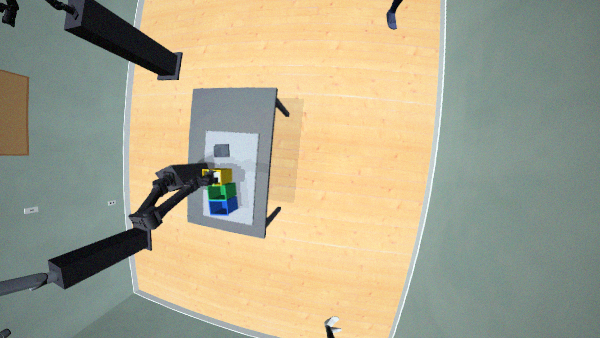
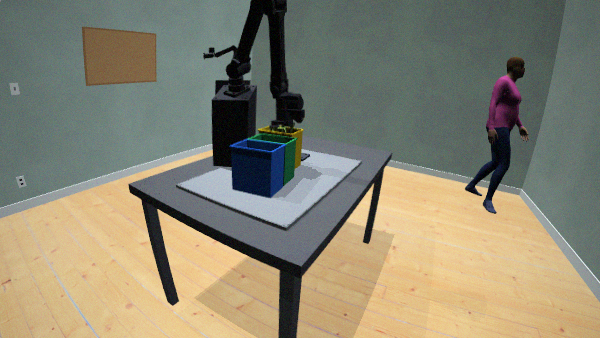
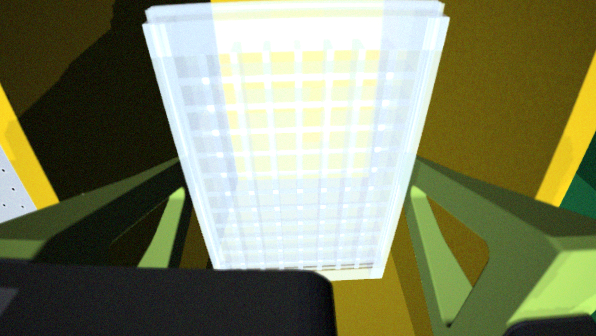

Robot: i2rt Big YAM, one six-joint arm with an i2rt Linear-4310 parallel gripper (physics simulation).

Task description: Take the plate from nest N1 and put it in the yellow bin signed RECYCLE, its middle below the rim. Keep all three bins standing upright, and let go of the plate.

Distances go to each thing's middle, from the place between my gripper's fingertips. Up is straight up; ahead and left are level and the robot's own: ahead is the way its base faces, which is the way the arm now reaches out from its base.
Right now my hand is 40 mm above the yellow bin (image 3: 505, 108) and 10 mm past it. Round my hand: gridded plate (image 3: 297, 134) 10 mm above; green bin (image 2: 289, 153) 130 mm to the right, 50 mm below, 30 mm ahead; blue bin (image 2: 257, 166) 260 mm to the right, 60 mm ahead, 50 mm below.
